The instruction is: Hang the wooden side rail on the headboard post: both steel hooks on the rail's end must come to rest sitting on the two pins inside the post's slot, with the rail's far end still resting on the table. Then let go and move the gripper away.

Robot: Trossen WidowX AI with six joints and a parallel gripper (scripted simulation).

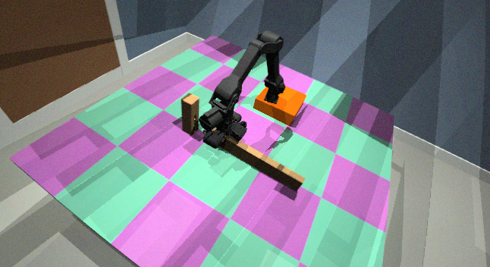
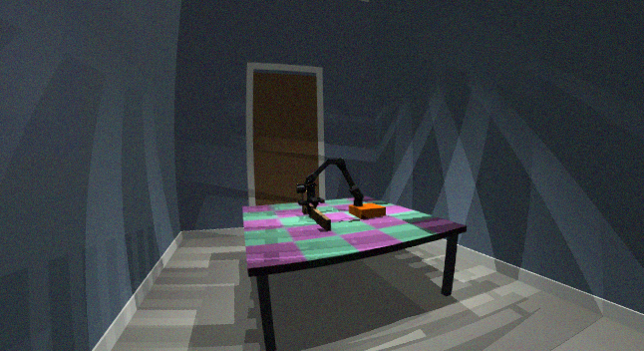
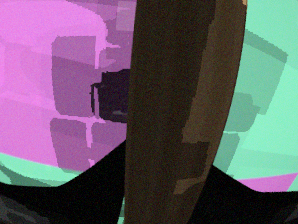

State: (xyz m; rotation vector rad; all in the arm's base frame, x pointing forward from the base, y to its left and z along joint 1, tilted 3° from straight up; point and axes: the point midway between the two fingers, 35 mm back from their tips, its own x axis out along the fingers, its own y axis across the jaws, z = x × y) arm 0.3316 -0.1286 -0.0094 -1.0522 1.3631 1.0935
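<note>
My gripper tip is now 2 cm past the wooden headboard post, 15 cm to the left of it and 6 cm below it.
</note>
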